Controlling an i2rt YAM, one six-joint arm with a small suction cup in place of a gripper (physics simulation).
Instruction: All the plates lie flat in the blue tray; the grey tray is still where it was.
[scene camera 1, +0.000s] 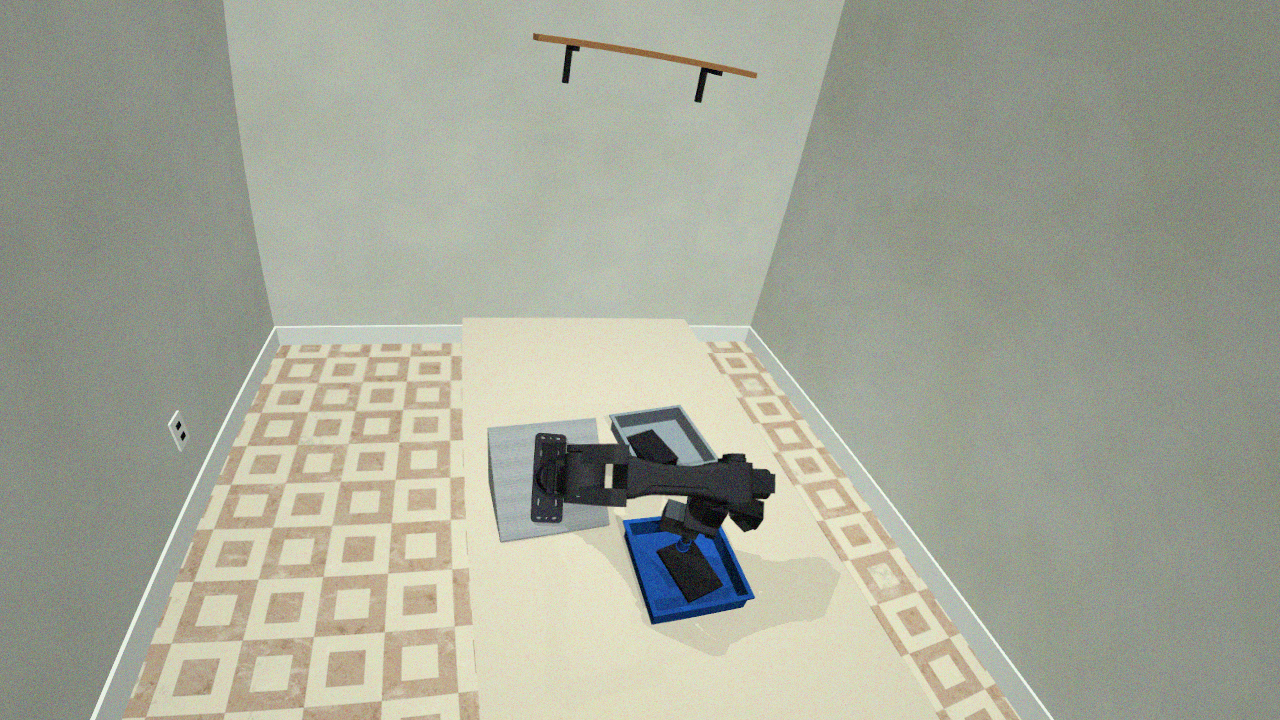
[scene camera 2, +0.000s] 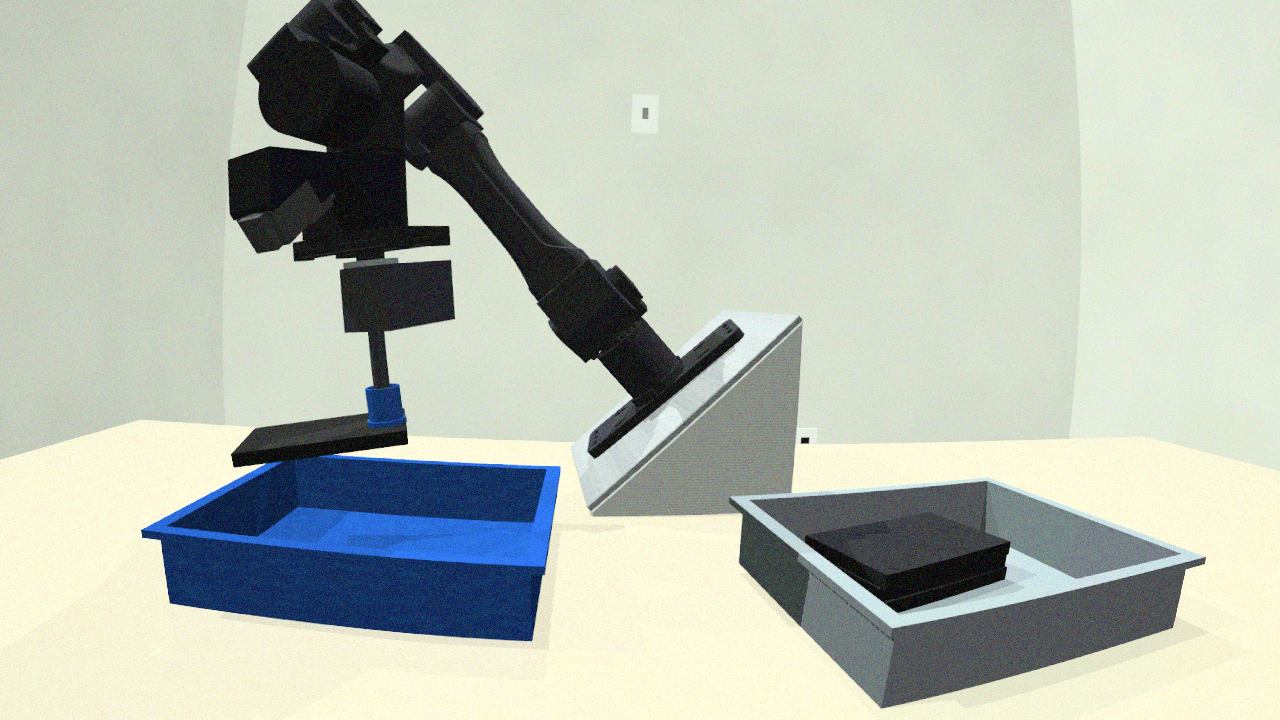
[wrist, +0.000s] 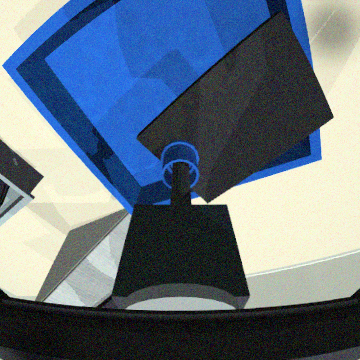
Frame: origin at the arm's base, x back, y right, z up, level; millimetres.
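Where they show: end effector, tool point: (scene camera 1: 680, 549) (scene camera 2: 387, 437) (wrist: 180, 150); arm's base, origin of the base link: (scene camera 1: 548, 478) (scene camera 2: 666, 391).
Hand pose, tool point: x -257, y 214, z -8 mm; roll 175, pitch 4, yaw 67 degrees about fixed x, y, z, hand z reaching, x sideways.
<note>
Things, the pixels of their top centre, and the offset from my tool point.
- black rectangular plate, middle of its top: (wrist: 239, 131) (scene camera 2: 324, 417) (scene camera 1: 691, 564) dy +49, dx -6, dz +13 mm
- blue tray, middle of its top: (scene camera 2: 380, 495) (wrist: 171, 108) (scene camera 1: 686, 558) dy -1, dx -24, dz -37 mm
- grey tray, middle of its top: (scene camera 2: 957, 528) (scene camera 1: 663, 437) dy -388, dx -73, dz -37 mm
A black rectangular plate (scene camera 1: 691, 573) (scene camera 2: 313, 437) (wrist: 245, 105) hangs from my suction cup (scene camera 1: 685, 544) (scene camera 2: 385, 407) (wrist: 180, 165), which grips it near one end. The plate is slightly tilted and is held above the rim of the blue tray (scene camera 1: 701, 614) (scene camera 2: 349, 582) (wrist: 65, 120). The stretch of the blue tray's floor that shows holds no plate. The grey tray (scene camera 1: 698, 429) (scene camera 2: 1038, 635) stands on the other side, with a stack of black plates (scene camera 1: 653, 445) (scene camera 2: 908, 550) lying in it near one wall. The arm covers part of the grey tray in scene camera 1.
The arm's sloped grey base block (scene camera 1: 514, 483) (scene camera 2: 733, 447) (wrist: 75, 250) stands behind and between the trays. Part of a grey rim shows at the left edge of the wrist view. A wooden shelf (scene camera 1: 644, 54) is high on the wall.
</note>
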